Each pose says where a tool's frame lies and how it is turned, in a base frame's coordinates. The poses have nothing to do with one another.
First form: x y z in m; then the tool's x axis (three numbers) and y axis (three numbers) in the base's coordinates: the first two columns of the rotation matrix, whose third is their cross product.
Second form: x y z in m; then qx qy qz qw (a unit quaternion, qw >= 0). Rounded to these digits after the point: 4 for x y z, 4 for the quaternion.
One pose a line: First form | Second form
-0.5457 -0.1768 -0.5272 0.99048 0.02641 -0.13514 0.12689 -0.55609 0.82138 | -0.5457 -0.1768 -0.5272 0.8804 0.0435 -0.0536 0.4691
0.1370 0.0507 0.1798 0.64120 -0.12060 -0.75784 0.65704 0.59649 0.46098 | 0.1370 0.0507 0.1798 0.3818 0.3513 -0.2367 0.8215
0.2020 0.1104 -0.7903 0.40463 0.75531 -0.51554 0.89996 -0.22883 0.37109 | 0.2020 0.1104 -0.7903 0.7755 0.5336 -0.1139 0.3176
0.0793 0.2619 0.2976 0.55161 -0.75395 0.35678 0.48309 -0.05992 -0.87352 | 0.0793 0.2619 0.2976 -0.5658 0.1197 -0.4581 0.6751
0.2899 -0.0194 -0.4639 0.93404 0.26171 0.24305 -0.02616 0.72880 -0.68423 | 0.2899 -0.0194 -0.4639 -0.3597 -0.1637 0.0786 0.9152
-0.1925 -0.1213 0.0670 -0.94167 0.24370 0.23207 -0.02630 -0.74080 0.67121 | -0.1925 -0.1213 0.0670 0.1542 0.3524 0.9201 0.0734
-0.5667 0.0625 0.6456 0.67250 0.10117 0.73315 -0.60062 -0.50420 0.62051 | -0.5667 0.0625 0.6456 0.7834 -0.1594 0.3720 0.4717
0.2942 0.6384 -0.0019 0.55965 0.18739 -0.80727 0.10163 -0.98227 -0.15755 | 0.2942 0.6384 -0.0019 -0.8819 -0.0819 0.4620 0.0464
